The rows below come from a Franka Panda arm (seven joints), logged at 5 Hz.
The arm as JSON. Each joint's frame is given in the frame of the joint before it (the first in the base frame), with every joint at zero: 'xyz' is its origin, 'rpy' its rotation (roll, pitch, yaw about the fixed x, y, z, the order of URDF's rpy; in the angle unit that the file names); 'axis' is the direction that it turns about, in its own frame. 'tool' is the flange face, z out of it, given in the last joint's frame.
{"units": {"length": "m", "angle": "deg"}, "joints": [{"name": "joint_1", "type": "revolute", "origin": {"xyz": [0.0, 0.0, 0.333], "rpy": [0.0, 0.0, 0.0]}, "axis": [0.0, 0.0, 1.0]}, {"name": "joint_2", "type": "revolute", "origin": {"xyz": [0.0, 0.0, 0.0], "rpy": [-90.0, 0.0, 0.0]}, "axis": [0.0, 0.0, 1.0]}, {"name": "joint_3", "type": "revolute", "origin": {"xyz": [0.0, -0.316, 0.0], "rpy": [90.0, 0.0, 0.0]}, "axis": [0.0, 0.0, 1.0]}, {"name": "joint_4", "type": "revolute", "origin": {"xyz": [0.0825, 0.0, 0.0], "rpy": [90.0, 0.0, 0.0]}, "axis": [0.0, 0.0, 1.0]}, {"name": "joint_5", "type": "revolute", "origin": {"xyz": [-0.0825, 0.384, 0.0], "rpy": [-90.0, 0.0, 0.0]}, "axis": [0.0, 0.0, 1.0]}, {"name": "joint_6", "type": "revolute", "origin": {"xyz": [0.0, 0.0, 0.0], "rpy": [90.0, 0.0, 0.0]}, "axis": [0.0, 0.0, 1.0]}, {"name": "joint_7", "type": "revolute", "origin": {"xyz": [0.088, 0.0, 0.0], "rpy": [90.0, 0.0, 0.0]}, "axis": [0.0, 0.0, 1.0]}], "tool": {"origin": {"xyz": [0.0, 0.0, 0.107], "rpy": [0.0, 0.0, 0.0]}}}
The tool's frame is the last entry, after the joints.
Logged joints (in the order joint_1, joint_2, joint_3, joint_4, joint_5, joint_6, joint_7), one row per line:
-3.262, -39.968, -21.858, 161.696, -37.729, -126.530, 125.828
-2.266, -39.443, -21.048, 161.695, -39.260, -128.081, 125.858
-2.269, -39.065, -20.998, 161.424, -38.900, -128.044, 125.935
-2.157, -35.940, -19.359, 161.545, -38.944, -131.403, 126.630
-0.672, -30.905, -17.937, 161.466, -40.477, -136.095, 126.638
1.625, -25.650, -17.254, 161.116, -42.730, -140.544, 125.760
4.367, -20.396, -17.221, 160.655, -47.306, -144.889, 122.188
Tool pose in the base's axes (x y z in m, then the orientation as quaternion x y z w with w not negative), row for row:
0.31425, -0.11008, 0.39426, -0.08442, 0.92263, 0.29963, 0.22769
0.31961, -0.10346, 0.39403, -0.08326, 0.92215, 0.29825, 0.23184
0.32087, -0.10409, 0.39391, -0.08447, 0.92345, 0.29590, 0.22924
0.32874, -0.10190, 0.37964, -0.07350, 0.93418, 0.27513, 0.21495
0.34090, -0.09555, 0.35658, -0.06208, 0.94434, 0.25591, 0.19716
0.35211, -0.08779, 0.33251, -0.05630, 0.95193, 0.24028, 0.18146
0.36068, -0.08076, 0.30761, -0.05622, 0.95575, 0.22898, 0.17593
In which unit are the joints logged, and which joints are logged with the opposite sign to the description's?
The joints are logged in degrees. Opposite sign: joint_4, joint_5, joint_6.
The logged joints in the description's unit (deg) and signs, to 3 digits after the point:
-3.262, -39.968, -21.858, -161.696, 37.729, 126.530, 125.828
-2.266, -39.443, -21.048, -161.695, 39.260, 128.081, 125.858
-2.269, -39.065, -20.998, -161.424, 38.900, 128.044, 125.935
-2.157, -35.940, -19.359, -161.545, 38.944, 131.403, 126.630
-0.672, -30.905, -17.937, -161.466, 40.477, 136.095, 126.638
1.625, -25.650, -17.254, -161.116, 42.730, 140.544, 125.760
4.367, -20.396, -17.221, -160.655, 47.306, 144.889, 122.188

